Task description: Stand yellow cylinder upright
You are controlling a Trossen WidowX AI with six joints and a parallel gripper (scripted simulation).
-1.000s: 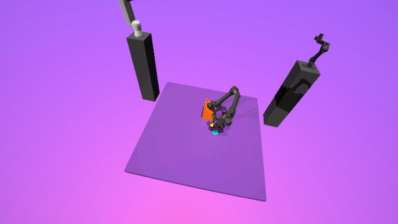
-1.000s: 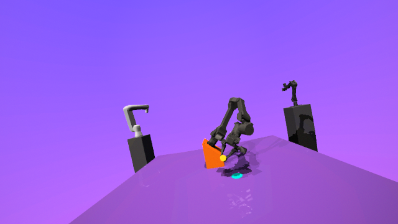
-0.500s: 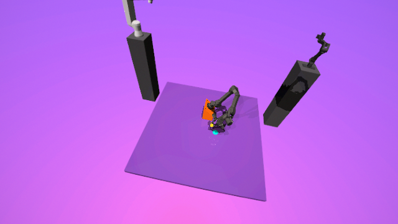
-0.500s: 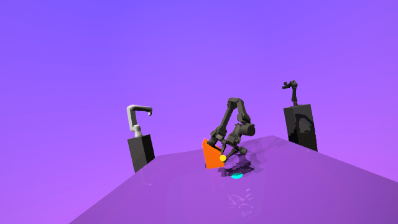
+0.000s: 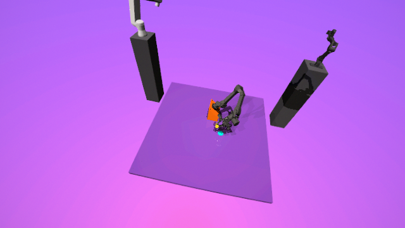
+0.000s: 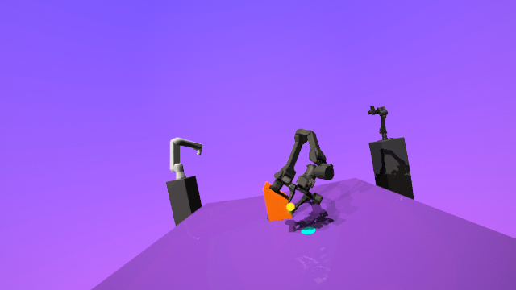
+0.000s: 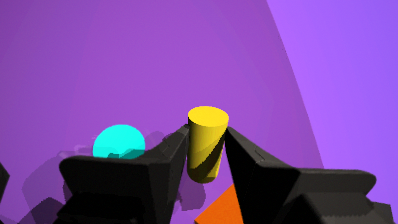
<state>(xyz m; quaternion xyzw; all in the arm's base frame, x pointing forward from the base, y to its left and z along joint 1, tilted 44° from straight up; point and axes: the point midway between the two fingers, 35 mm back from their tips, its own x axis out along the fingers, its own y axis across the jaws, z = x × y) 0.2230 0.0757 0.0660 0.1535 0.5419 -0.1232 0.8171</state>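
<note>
Right now the cyan circle is 60 mm to the left of my gripper tip and 110 mm below it. Round my gripper tip: yellow tall cylinder 20 mm behind, 10 mm below.
</note>
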